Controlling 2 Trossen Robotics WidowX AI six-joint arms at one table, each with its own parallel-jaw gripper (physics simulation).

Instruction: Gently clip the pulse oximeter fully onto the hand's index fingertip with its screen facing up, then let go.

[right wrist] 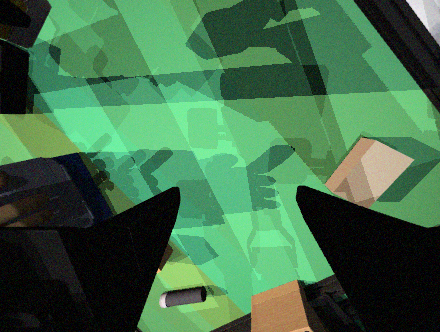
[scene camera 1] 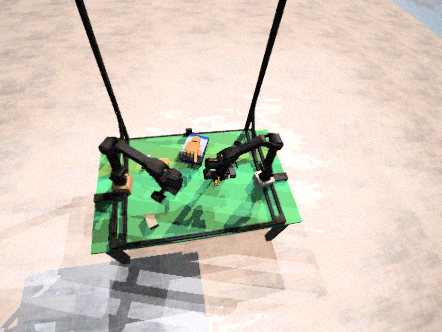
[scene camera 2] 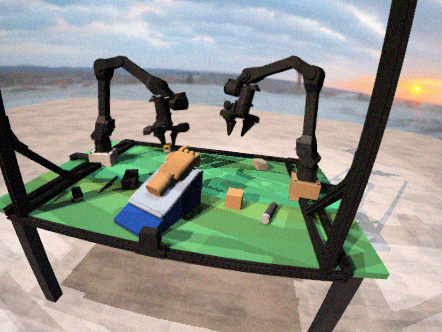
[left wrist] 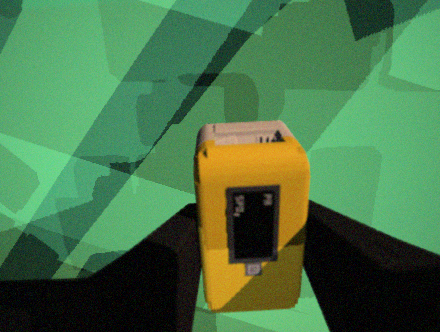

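Where they show: left gripper, fingertip midpoint: (right wrist: pixel 19 10) (scene camera 1: pixel 216 181) (scene camera 2: pixel 169 148) (left wrist: pixel 246 213); right gripper, fingertip midpoint: (right wrist: pixel 237 192) (scene camera 2: pixel 235 136); left arm's base, origin of the base link: (scene camera 1: pixel 264 176) (scene camera 2: pixel 103 150); right arm's base, origin of the base link: (scene camera 1: pixel 121 180) (scene camera 2: pixel 305 178).
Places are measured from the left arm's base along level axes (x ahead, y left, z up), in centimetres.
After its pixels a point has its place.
The yellow pulse oximeter (scene camera 1: pixel 217 181) {y -4.2, x 31.6, z 6.0 cm} (scene camera 2: pixel 167 148) {y -6.8, x 30.9, z 4.4 cm} (left wrist: pixel 255 170) {y -7.8, x 30.7, z 6.0 cm} is held between the fingers of my left gripper (scene camera 1: pixel 218 176) {y -5.5, x 31.6, z 4.0 cm} (scene camera 2: pixel 166 142) {y -5.5, x 31.6, z 4.0 cm} (left wrist: pixel 246 213) {y -5.5, x 31.6, z 4.0 cm}, which is shut on it. Its dark screen faces the left wrist camera and its pale end points to the top of that view. The tan hand (scene camera 1: pixel 192 146) {y -30.7, x 37.8, z 9.2 cm} (scene camera 2: pixel 177 167) {y -34.3, x 37.8, z 8.0 cm} lies on a blue wedge with a pale top (scene camera 1: pixel 204 145) (scene camera 2: pixel 186 205). In scene camera 1 its extended finger points down the picture, and the oximeter is apart from it, lower right. My right gripper (scene camera 2: pixel 236 134) {y -5.0, x 59.0, z 10.7 cm} (right wrist: pixel 237 192) {y -5.0, x 59.0, z 10.7 cm} is open and empty, high above the table.
An orange block (scene camera 2: pixel 234 198) {y -34.9, x 55.9, z -1.8 cm} and a grey cylinder (scene camera 2: pixel 269 213) {y -40.7, x 66.2, z -3.5 cm} (right wrist: pixel 184 297) {y -36.9, x 67.0, z -3.7 cm} lie right of the wedge in scene camera 2. A pale block (scene camera 1: pixel 151 221) {y 2.7, x 73.5, z -2.9 cm} (scene camera 2: pixel 260 164) {y -2.1, x 72.7, z -2.9 cm} (right wrist: pixel 375 170) {y 2.6, x 73.3, z -2.9 cm} lies farther back there. Left of the wedge are a black block (scene camera 2: pixel 130 179) {y -22.9, x 19.4, z -2.5 cm}, a thin dark stick (scene camera 2: pixel 108 184) {y -22.2, x 10.5, z -5.4 cm} and a small black object (scene camera 2: pixel 77 194) {y -34.3, x 4.7, z -3.0 cm}.
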